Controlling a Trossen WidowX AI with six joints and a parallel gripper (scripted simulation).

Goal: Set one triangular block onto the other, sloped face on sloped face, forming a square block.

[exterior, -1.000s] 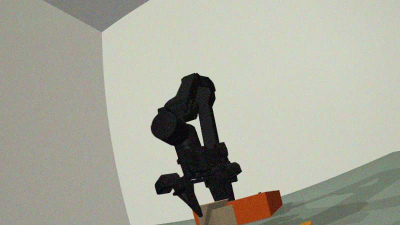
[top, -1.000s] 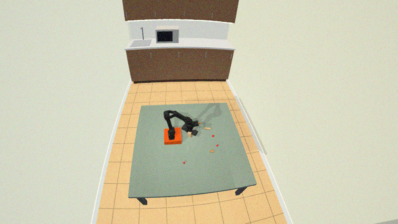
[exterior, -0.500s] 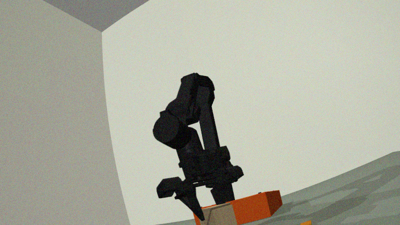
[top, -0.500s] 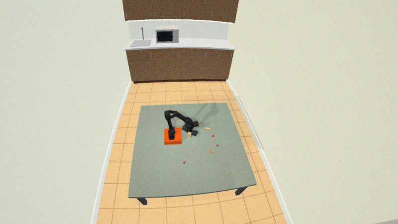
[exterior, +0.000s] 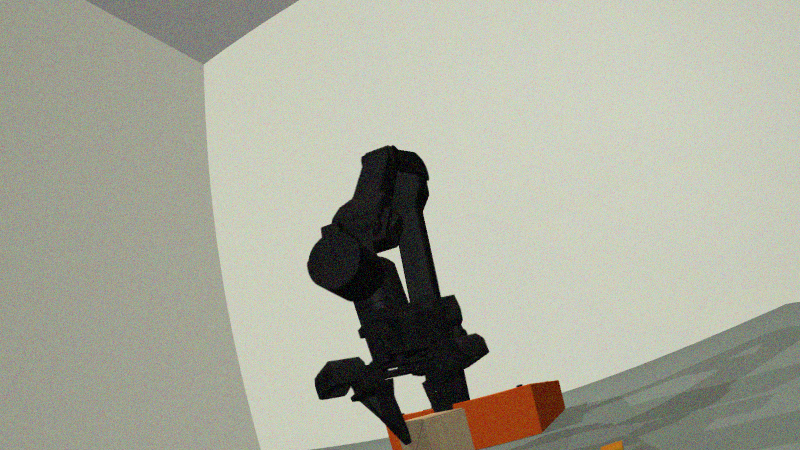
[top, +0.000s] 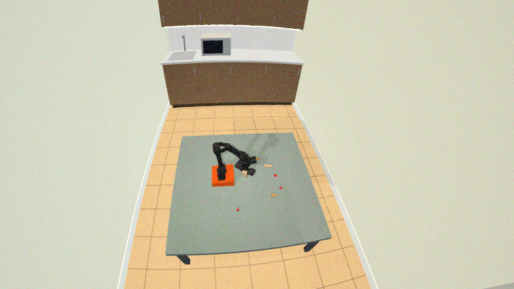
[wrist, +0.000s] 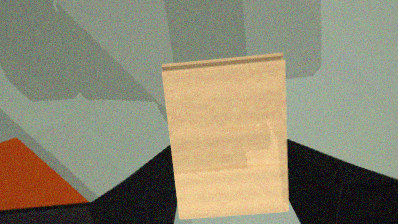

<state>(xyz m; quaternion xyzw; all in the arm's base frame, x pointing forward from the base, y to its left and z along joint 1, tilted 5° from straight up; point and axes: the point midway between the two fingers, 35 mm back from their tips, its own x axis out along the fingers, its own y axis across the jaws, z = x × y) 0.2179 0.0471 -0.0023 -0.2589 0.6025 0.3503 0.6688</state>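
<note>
The triangular block is 1 cm above my gripper tip. The rest, counted from my gripper tip: small orange piece: 15 cm ahead, 20 cm to the left, 4 cm below.
</note>
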